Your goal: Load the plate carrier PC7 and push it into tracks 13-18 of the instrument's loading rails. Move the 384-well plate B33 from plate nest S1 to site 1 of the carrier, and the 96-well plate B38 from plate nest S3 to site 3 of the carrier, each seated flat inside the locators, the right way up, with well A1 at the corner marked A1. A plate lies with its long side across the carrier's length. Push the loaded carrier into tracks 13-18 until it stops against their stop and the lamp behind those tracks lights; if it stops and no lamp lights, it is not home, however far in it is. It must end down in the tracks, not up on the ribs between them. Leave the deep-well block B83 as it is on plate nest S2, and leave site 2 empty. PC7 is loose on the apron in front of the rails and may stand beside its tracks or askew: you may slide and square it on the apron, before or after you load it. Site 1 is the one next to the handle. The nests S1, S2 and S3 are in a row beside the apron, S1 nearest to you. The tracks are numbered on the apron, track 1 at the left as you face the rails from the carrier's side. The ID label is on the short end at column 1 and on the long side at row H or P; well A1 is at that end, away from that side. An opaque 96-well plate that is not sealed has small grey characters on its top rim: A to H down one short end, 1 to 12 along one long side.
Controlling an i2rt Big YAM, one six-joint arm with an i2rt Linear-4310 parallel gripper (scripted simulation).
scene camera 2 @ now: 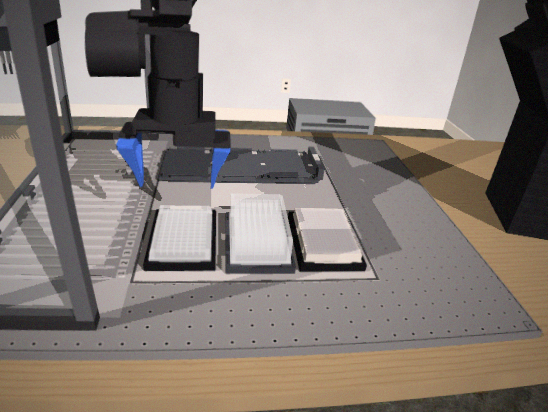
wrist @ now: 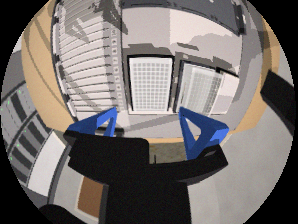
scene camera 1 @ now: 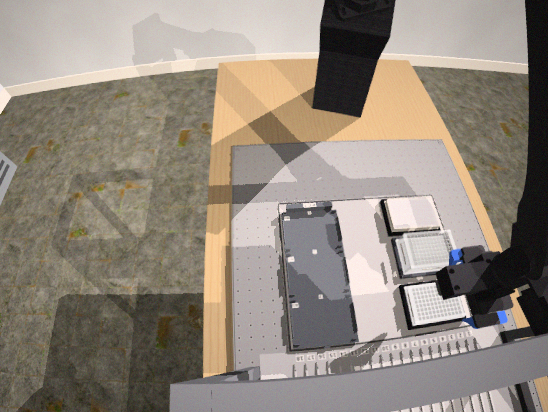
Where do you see a dark plate carrier PC7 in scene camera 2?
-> At 279, 166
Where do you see a white 96-well plate B38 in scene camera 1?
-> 420, 312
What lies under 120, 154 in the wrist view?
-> The gripper.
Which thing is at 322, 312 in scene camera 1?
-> A dark plate carrier PC7.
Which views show the white 96-well plate B38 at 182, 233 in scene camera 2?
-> Scene camera 2, the wrist view and scene camera 1: all of them.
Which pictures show the gripper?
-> Scene camera 2, the wrist view and scene camera 1: all of them.
